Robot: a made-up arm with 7 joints.
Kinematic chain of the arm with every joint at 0, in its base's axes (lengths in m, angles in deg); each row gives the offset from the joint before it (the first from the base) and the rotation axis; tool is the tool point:
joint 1: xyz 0 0.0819 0 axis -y
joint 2: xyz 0 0.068 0 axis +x
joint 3: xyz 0 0 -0.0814 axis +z
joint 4: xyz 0 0 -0.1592 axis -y
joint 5: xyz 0 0 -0.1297 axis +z
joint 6: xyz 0 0 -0.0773 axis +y
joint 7: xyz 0 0 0 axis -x
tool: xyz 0 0 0
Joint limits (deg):
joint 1: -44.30..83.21
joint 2: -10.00..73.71
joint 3: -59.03..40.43
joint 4: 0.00..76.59
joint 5: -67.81..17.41
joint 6: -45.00..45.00
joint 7: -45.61..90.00
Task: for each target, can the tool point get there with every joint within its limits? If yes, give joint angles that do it. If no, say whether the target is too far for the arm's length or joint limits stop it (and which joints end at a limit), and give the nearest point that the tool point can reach.
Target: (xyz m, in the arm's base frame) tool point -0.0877 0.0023 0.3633
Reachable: no: joint limits stop it (at a limit: joint 1, joint 2, joint 4) | nearest point 0.2887 0.0141 0.1485 | short by 0.434 m
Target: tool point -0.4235 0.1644 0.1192
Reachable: no: joint limits stop it (at a limit: joint 1, joint 4) | nearest point -0.3119 0.1807 -0.3196 | short by 0.453 m
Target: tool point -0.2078 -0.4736 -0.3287
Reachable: no: too far | nearest point -0.1381 -0.0652 -0.2793 | short by 0.417 m
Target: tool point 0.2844 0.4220 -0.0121
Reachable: yes | joints 50.88 55.56 -11.43 56.96 -25.57 0.33 -33.00
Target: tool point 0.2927 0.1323 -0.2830
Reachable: yes | joints 29.08 12.61 -40.85 49.02 -58.06 2.76 28.15
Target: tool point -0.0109 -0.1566 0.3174
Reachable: no: joint limits stop it (at a limit: joint 1, joint 2, joint 4) | nearest point 0.2748 -0.0396 0.1115 | short by 0.371 m
